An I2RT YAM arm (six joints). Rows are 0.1 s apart.
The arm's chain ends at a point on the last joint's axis. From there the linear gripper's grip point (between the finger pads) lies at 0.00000 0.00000 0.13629 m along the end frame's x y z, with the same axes.
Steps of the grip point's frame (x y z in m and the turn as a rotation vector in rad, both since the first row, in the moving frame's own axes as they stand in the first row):
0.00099, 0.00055, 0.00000, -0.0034, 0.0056, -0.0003
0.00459, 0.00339, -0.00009, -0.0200, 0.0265, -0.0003
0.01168, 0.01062, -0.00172, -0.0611, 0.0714, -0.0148
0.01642, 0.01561, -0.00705, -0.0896, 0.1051, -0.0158
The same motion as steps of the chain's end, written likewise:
0.00023, 0.00009, 0.00000, -0.0034, 0.0056, -0.0003
0.00098, 0.00067, -0.00001, -0.0200, 0.0265, -0.0003
0.00190, 0.00238, -0.00112, -0.0611, 0.0714, -0.0148
0.00205, 0.00355, -0.00575, -0.0896, 0.1051, -0.0158

